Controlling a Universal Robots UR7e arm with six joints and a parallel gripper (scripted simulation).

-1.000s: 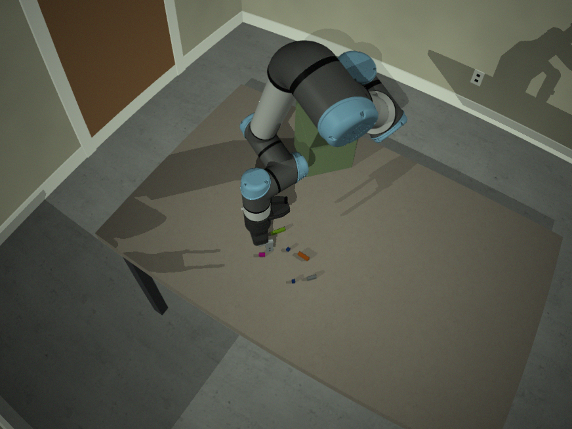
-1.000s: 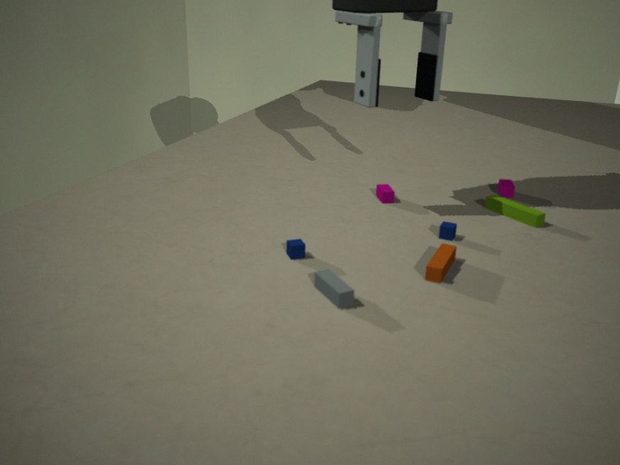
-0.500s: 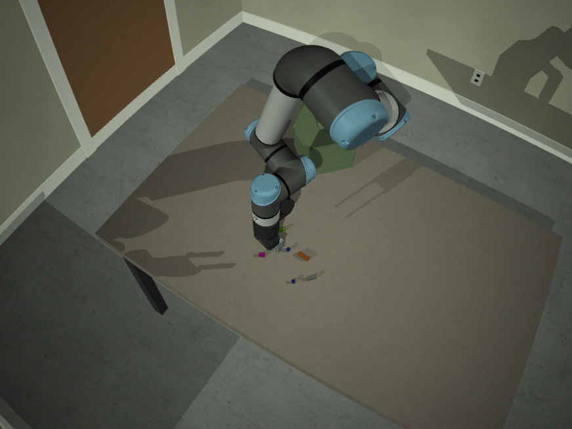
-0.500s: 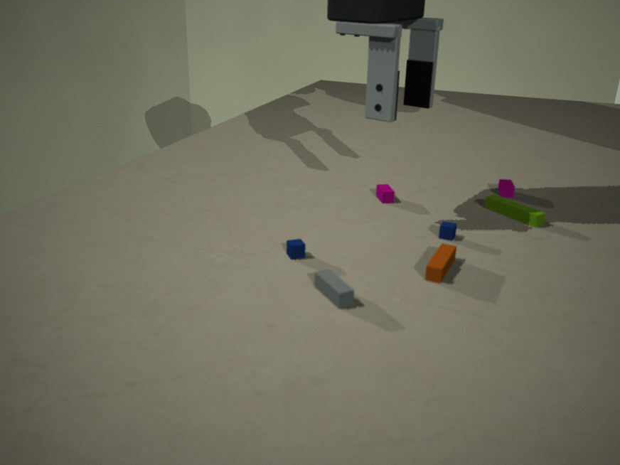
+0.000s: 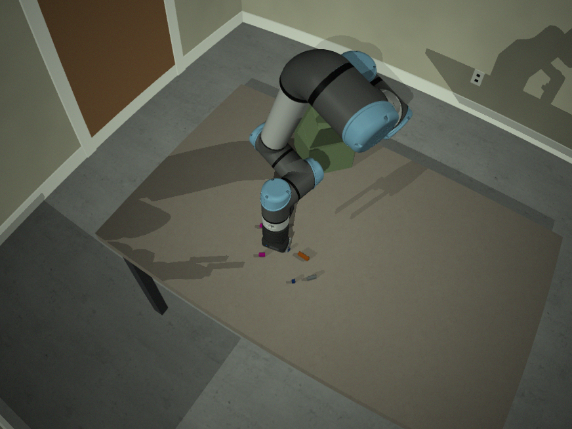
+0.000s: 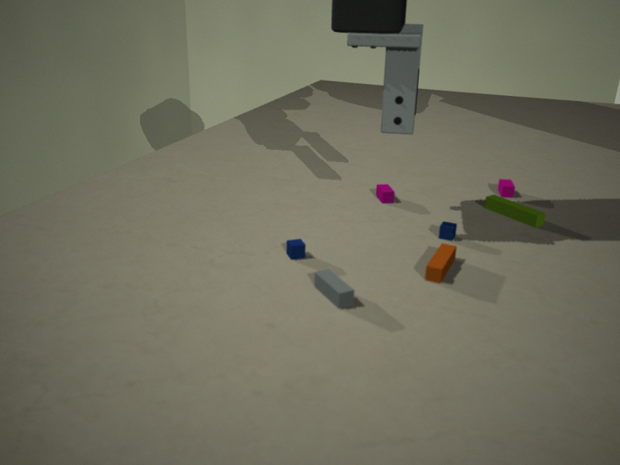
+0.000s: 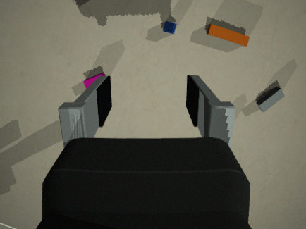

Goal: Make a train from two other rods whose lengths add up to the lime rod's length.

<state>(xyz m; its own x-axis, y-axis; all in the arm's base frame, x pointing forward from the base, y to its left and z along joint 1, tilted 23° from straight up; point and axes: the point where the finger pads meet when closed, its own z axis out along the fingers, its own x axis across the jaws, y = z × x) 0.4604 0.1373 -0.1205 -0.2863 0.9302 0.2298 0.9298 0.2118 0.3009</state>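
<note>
My gripper is now 130 mm to the right of the grey rod, 90 mm above it and 10 mm past it. Also, from my hand: lime rod 90 mm below, 80 mm behind, 70 mm to the right; orange rod 90 mm below, 60 mm to the left, 60 mm behind.
</note>
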